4 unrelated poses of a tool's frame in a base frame.
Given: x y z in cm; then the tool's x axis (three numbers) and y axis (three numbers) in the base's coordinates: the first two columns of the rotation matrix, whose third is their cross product.
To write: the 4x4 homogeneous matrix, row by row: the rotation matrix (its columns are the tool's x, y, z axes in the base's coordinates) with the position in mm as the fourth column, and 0 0 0 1 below. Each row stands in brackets. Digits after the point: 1 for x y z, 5 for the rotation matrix.
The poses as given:
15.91 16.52 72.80 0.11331 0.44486 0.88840 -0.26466 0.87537 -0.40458
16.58 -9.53 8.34 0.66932 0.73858 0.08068 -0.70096 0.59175 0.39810
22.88 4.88 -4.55 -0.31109 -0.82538 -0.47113 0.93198 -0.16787 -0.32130
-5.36 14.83 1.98 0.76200 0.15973 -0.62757 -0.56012 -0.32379 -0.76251
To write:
[[0.11331 -0.26466 -0.95766 159.1], [0.44486 0.87537 -0.18928 165.2], [0.88840 -0.40458 0.21692 728.0], [0 0 0 1]]
[[0.66932 -0.70096 0.24629 165.8], [0.73858 0.59175 -0.32301 -95.3], [0.08068 0.39810 0.91379 83.4], [0 0 0 1]]
[[-0.31109 0.93198 0.18611 228.8], [-0.82538 -0.16787 -0.53904 48.8], [-0.47113 -0.32130 0.82146 -45.5], [0 0 0 1]]
[[0.76200 -0.56012 -0.32500 -53.6], [0.15973 -0.32379 0.93255 148.3], [-0.62757 -0.76251 -0.15726 19.8], [0 0 0 1]]

